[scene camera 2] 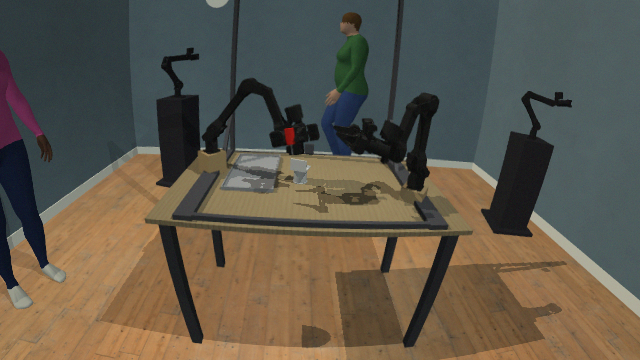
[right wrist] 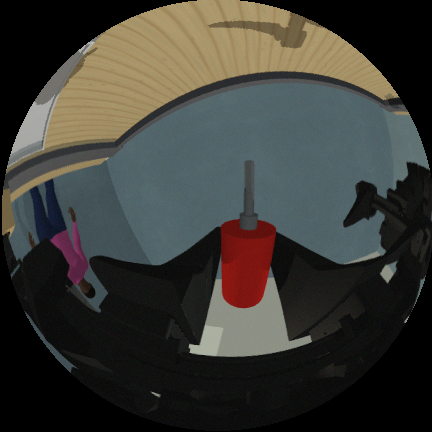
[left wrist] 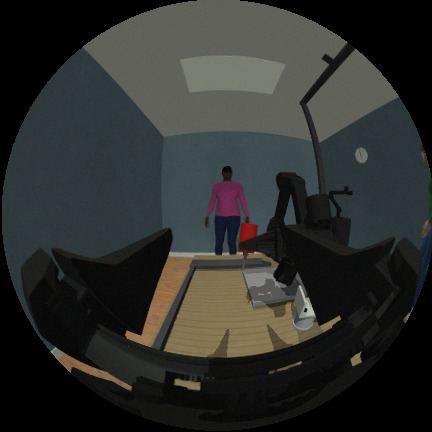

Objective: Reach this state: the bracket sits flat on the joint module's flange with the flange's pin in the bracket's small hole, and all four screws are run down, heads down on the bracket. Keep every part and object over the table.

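Seen in the pictures: left gripper, fingertip midpoint: (scene camera 2: 334,129) (right wrist: 359,240) (left wrist: 227,232); right gripper, fingertip midpoint: (scene camera 2: 289,141) (right wrist: 243,233) (left wrist: 238,244); left arm's base, link origin: (scene camera 2: 415,187); right arm's base, link origin: (scene camera 2: 211,151).
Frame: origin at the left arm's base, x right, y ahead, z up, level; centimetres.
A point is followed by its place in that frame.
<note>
A white plate-like bracket (scene camera 2: 299,163) {x -19.5, y 45.3, z 4.0 cm} (left wrist: 302,301) {x -18.9, y 43.5, z 4.8 cm} with dark holes stands upright above the round pale joint module (scene camera 2: 300,178) {x -18.5, y 45.1, z -3.0 cm} (left wrist: 303,324) {x -16.1, y 44.0, z -3.5 cm}, right of the tray. Pin, small hole and screws cannot be made out. My right gripper (scene camera 2: 290,142) {x -33.9, y 40.1, z 17.8 cm} (right wrist: 243,233) {x -33.9, y 40.1, z 17.8 cm} is shut on a red screwdriver (scene camera 2: 290,135) {x -33.6, y 40.1, z 20.0 cm} (left wrist: 248,236) {x -31.6, y 39.8, z 19.8 cm} (right wrist: 247,270) {x -30.9, y 41.8, z 18.2 cm}, whose grey shaft points down. It hangs above the table's back part, above and slightly left of the module in the scene view. My left gripper (scene camera 2: 339,131) {x -27.7, y 25.8, z 23.8 cm} (left wrist: 227,232) {x -27.7, y 25.8, z 23.8 cm} is open and empty, raised to the module's right.
A grey tray (scene camera 2: 247,189) {x -38.6, y 57.2, z -4.7 cm} (left wrist: 274,303) {x -26.6, y 52.7, z -5.5 cm} lies left of the module; its contents are unclear. Dark rails (scene camera 2: 310,222) {x -44.6, y 22.6, z -3.6 cm} (left wrist: 175,310) {x -49.0, y 32.1, z -3.8 cm} run along the table edges. Dark posts (scene camera 2: 395,60) {x 38.8, y 28.6, z 50.9 cm} rise behind the table. A person in green (scene camera 2: 352,65) is behind it, another in pink (left wrist: 227,199) at its left.
</note>
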